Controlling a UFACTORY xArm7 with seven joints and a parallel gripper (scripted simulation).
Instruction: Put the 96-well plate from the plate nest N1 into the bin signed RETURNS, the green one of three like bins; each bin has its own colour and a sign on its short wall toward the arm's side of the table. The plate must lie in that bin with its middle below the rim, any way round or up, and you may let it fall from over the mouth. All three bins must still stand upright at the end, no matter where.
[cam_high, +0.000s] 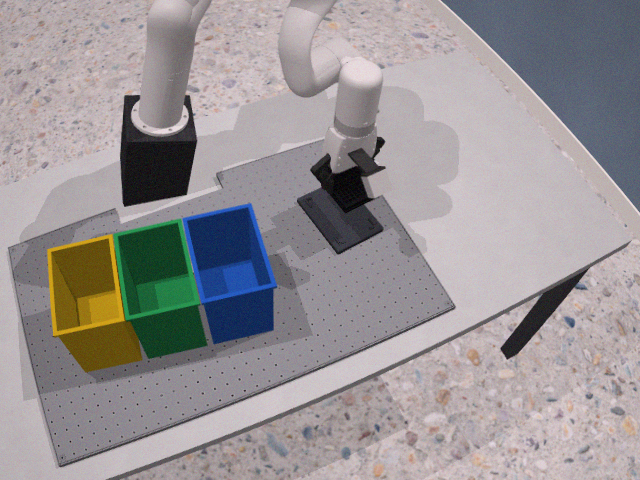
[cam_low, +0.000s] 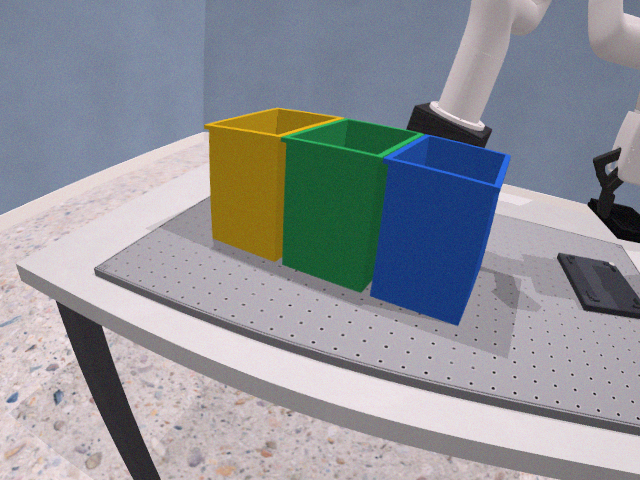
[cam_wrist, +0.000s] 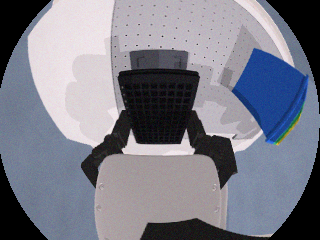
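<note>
The dark plate nest is 13 cm below my hand. Round my hand: blue bin 6 cm ahead, 30 cm to the right, 4 cm below; green bin 2 cm ahead, 43 cm to the right, 4 cm below; black 96-well plate 1 cm below.
</note>
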